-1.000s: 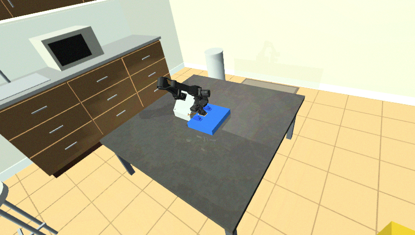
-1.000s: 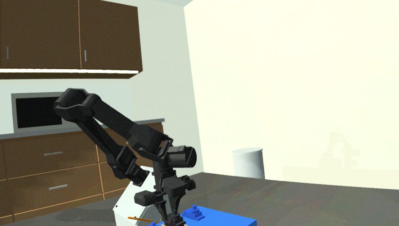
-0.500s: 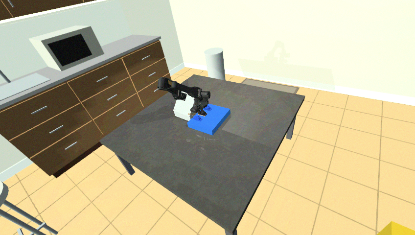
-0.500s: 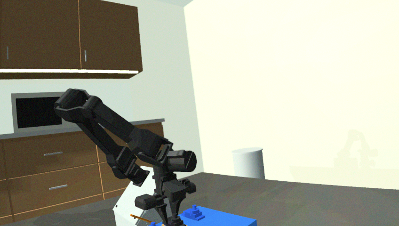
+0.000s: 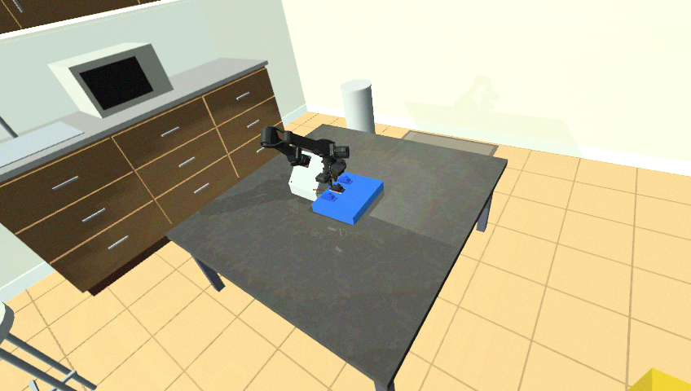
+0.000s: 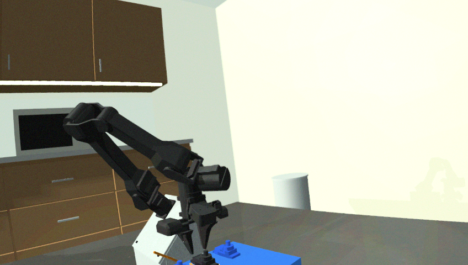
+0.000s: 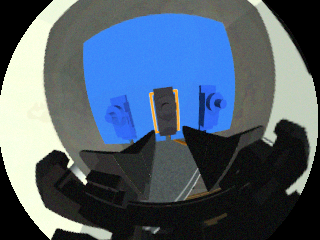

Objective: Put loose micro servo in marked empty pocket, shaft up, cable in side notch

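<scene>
The robot deck is 130 mm ahead of my gripper tip, 10 mm to the left of it and 50 mm below it.
</scene>
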